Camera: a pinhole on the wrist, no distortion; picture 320 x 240 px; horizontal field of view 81.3 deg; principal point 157.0 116.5 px. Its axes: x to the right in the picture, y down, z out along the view. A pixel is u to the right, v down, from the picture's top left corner.
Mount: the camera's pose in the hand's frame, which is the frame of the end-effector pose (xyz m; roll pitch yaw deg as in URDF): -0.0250 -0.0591 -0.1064 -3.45 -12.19 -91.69
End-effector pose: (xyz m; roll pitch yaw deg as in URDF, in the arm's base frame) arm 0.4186 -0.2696 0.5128 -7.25 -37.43 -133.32
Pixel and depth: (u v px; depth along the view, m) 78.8 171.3 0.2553
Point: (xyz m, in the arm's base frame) 0.5030 -0.3398 0.6368
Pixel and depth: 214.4 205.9 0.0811
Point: 0.3506 -0.2386 0.5117
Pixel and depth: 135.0 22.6 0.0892
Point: 0.4248 -0.2187 0.4620
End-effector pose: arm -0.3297 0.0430 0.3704 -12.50 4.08 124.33
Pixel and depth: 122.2 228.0 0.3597
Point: -0.5563 0.1655 0.5514
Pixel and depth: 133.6 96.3 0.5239
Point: -0.4836 -0.0855 0.7322
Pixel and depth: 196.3 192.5 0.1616
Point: -0.3210 0.1156 0.4332
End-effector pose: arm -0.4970 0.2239 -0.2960 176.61 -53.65 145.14
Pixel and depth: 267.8 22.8 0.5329
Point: -0.8282 0.1910 -0.8125
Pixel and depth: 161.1 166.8 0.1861
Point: -0.5770 0.2528 -0.3101
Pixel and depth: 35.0 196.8 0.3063
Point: -0.5316 0.4958 -0.2665
